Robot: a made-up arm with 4 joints. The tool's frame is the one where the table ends. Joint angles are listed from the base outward.
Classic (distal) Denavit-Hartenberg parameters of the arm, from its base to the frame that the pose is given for. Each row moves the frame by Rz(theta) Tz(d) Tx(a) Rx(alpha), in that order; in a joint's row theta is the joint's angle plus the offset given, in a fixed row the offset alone. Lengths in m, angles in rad.
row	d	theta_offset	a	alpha
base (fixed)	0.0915	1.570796	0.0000	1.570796
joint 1	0.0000	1.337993	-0.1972	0.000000
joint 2	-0.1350	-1.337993	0.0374	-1.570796
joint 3	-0.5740	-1.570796	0.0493	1.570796
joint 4	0.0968	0.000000	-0.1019	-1.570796
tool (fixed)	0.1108	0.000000	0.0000	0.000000
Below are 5 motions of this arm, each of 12 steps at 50 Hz.
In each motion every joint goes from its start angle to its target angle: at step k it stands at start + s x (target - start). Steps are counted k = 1, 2, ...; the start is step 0. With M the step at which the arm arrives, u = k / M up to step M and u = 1 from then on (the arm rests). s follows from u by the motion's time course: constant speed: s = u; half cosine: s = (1 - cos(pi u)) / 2; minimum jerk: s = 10 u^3 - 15 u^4 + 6 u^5.
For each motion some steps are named. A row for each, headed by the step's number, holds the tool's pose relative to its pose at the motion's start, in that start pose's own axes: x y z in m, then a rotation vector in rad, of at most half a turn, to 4 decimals.
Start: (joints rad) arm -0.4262 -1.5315 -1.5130 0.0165
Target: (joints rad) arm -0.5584 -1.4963 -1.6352 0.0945
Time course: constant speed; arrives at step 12
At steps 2, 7, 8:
2: 0.0053 0.0007 -0.0070 -0.0012 -0.0291 -0.0203
7: 0.0193 0.0027 -0.0244 -0.0041 -0.1021 -0.0712
8: 0.0223 0.0031 -0.0279 -0.0046 -0.1166 -0.0813

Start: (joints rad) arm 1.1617 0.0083 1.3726 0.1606
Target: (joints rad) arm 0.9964 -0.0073 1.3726 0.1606
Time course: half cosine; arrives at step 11
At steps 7, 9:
7: -0.0776 -0.0163 0.0298 -0.0249 0.1255 0.0040
9: -0.1002 -0.0212 0.0407 -0.0324 0.1633 0.0052

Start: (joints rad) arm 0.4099 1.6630 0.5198 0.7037
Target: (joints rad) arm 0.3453 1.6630 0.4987 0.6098
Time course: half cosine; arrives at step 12
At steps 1, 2, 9, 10, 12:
1: 0.0001 -0.0004 0.0006 -0.0010 0.0021 0.0003
2: 0.0006 -0.0017 0.0023 -0.0038 0.0084 0.0013
9: 0.0085 -0.0208 0.0297 -0.0490 0.1071 0.0155
10: 0.0094 -0.0227 0.0324 -0.0537 0.1170 0.0167
12: 0.0102 -0.0242 0.0347 -0.0576 0.1254 0.0177

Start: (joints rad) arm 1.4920 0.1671 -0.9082 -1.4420
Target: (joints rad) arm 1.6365 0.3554 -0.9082 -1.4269
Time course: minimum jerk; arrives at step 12
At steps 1, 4, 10, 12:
1: 0.0002 0.0006 -0.0008 0.0001 0.0013 0.0010
4: 0.0064 0.0233 -0.0313 0.0056 0.0519 0.0426
10: 0.0087 0.1090 -0.1437 0.0268 0.2385 0.1956
12: 0.0080 0.1131 -0.1489 0.0278 0.2473 0.2028

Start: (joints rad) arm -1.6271 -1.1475 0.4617 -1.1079
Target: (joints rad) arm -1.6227 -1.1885 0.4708 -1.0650
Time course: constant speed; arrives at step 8
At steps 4, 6, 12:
4: -0.0041 -0.0064 -0.0046 -0.0115 -0.0133 -0.0125
6: -0.0062 -0.0096 -0.0070 -0.0174 -0.0199 -0.0186
12: -0.0083 -0.0128 -0.0092 -0.0233 -0.0264 -0.0247

